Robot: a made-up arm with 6 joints.
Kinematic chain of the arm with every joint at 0, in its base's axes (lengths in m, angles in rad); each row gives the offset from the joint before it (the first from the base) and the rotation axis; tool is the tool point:
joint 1: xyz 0 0 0.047 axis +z
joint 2: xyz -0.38 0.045 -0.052 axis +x
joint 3: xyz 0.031 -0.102 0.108 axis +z
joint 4: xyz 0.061 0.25 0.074 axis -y
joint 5: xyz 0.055 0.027 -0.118 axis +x
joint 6: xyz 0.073 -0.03 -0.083 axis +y
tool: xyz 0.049 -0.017 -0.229
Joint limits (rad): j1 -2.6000..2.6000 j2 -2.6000..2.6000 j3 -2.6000..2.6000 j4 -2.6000..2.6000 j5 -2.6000..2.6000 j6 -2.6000..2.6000
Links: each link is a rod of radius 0.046 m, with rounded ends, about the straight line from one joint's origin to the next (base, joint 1, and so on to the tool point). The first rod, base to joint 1, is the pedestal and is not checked.
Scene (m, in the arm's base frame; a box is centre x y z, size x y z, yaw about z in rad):
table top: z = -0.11
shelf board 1: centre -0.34 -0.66 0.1 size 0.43 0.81 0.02 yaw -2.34
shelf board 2: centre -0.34 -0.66 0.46 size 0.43 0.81 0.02 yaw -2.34
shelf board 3: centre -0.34 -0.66 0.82 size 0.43 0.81 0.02 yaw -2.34
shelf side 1: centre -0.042 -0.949 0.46 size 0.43 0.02 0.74 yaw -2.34
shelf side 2: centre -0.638 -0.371 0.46 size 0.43 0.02 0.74 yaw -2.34
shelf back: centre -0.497 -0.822 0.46 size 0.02 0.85 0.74 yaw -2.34
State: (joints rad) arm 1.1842 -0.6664 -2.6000 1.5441 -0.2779 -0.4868
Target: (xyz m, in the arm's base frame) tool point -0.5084 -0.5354 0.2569
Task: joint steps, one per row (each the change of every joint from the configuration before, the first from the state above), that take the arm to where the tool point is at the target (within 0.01 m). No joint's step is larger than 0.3 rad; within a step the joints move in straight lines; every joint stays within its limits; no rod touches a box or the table.
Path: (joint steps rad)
1: 0.0273 0.1065 0.2121 0.0913 -0.1872 -0.0379
2: 0.0273 0.1066 0.2121 0.0914 -0.1871 -0.0379
3: -0.2092 -0.1107 0.1538 -0.1997 -0.0073 0.2805
4: -0.2091 -0.1106 0.1539 -0.1997 -0.0073 0.2806
5: -0.2091 -0.1107 0.1538 -0.1996 -0.0073 0.2806
6: -0.2092 -0.1106 0.1538 -0.1997 -0.0073 0.2805
7: -0.2091 -0.1107 0.1539 -0.1997 -0.0073 0.2806
8: 0.0711 0.1504 -0.2984 0.0532 0.0058 -0.2095
9: 0.0711 0.1504 -0.2983 0.0531 0.0057 -0.2095
10: 0.0711 0.1504 -0.2984 0.0531 0.0058 -0.2095
11: 0.0711 0.1504 -0.2983 0.0532 0.0057 -0.2096

